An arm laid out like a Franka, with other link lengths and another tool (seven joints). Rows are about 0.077 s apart.
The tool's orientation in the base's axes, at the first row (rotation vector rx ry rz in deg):
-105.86 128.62 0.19
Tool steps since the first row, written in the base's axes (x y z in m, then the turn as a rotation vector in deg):
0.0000 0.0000 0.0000 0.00 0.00 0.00
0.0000 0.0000 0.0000 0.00 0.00 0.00
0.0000 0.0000 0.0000 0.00 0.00 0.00
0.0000 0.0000 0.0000 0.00 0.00 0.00
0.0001 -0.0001 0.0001 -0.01 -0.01 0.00
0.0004 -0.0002 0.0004 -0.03 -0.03 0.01
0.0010 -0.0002 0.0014 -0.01 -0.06 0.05
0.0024 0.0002 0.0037 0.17 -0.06 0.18
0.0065 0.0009 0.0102 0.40 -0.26 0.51
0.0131 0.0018 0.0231 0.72 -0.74 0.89
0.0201 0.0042 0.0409 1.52 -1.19 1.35
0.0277 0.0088 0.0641 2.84 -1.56 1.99
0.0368 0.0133 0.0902 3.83 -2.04 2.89
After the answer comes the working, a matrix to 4 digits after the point.
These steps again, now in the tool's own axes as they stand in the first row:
0.0000 0.0000 0.0000 0.00 0.00 0.00
0.0000 0.0000 0.0000 0.00 0.00 0.00
0.0000 0.0000 0.0000 0.00 0.00 0.00
0.0000 0.0000 0.0000 0.00 0.00 0.00
0.0001 -0.0001 -0.0001 0.01 0.01 0.00
0.0001 -0.0005 -0.0003 0.03 0.02 -0.02
-0.0002 -0.0012 -0.0012 0.05 -0.01 -0.06
-0.0013 -0.0028 -0.0031 0.00 -0.20 -0.15
-0.0039 -0.0076 -0.0086 0.09 -0.51 -0.46
-0.0082 -0.0157 -0.0199 0.43 -0.98 -0.85
-0.0150 -0.0246 -0.0356 0.64 -1.91 -1.22
-0.0250 -0.0344 -0.0561 0.65 -3.36 -1.66
-0.0356 -0.0461 -0.0792 0.78 -4.54 -2.43

The tool's axes in the first row as the columns of a matrix, in the base's axes (rounded; the answer above uses it unrounded):
-0.1760 -0.9682 0.1777
-0.9677 0.2033 0.1492
-0.1806 -0.1457 -0.9727

